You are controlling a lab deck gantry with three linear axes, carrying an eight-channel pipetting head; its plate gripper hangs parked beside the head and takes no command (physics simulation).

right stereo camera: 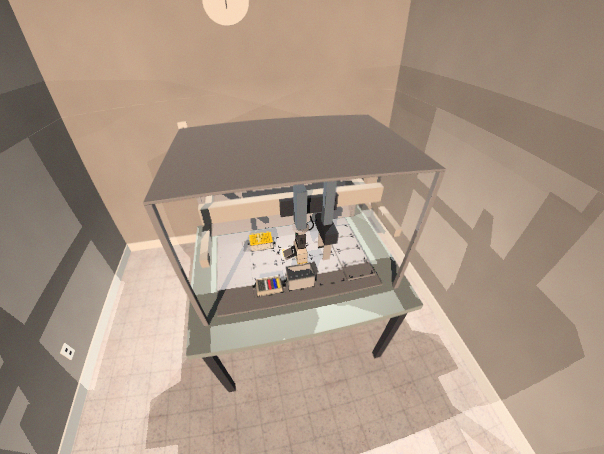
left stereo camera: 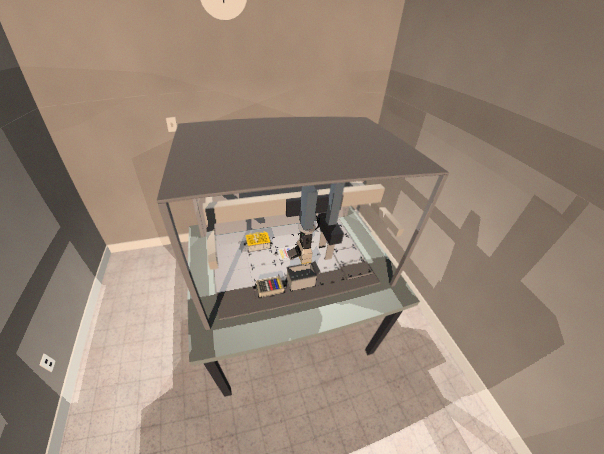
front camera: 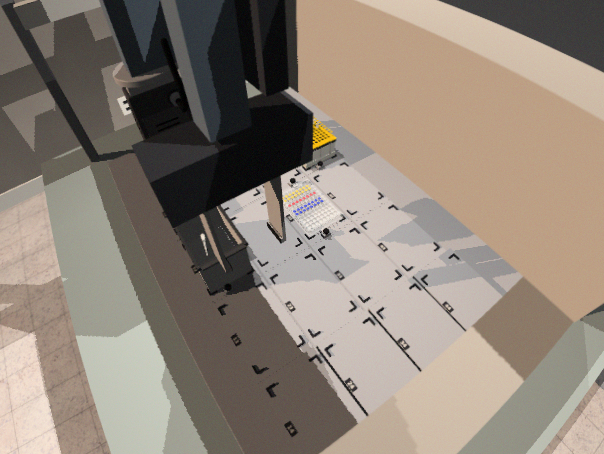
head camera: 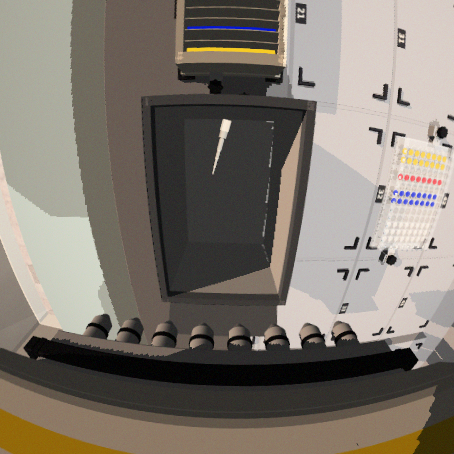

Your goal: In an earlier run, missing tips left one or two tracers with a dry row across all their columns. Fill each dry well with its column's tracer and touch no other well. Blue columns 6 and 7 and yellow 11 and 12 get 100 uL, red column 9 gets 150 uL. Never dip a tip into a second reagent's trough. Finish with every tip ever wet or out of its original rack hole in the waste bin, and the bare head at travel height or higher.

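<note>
The pipetting head's nozzles look bare, beside the dark waste bin. One pale tip shows within the bin's opening; its height there is unclear. The well plate has two yellow columns, one red and two blue, with no plain gap; their left-end wells look paler in the head view. The trough rack stands beside the bin, with blue and yellow strips visible in the head view. The parked plate gripper has its fingers apart, with nothing visible between them.
The yellow tip rack stands at the back, partly hidden by the gripper body in the front view. Black clamp knobs stand beside the plate. Posts and a roof enclose the deck.
</note>
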